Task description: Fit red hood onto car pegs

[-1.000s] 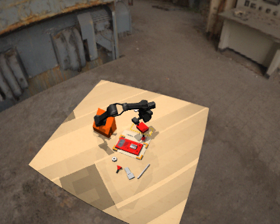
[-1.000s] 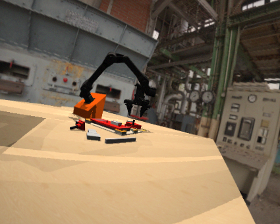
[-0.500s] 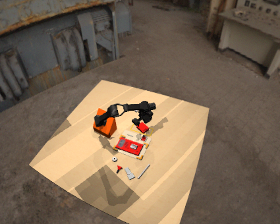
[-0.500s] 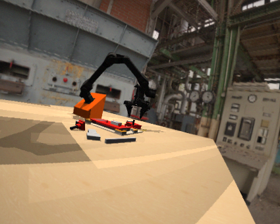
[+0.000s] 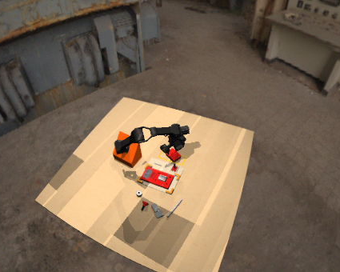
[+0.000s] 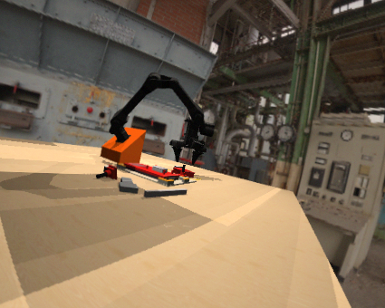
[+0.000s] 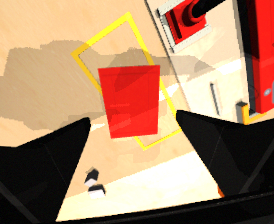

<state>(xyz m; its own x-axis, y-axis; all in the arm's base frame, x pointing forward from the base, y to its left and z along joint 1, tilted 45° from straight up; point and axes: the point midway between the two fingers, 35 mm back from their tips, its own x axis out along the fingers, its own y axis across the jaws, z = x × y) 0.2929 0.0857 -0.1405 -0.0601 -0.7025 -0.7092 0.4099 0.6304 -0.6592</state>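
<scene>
Now: gripper tip 40 mm above the red hood. Round my gripper tip: thin grey rod 370 mm to the right, 190 mm ahead, 50 mm below.
</scene>
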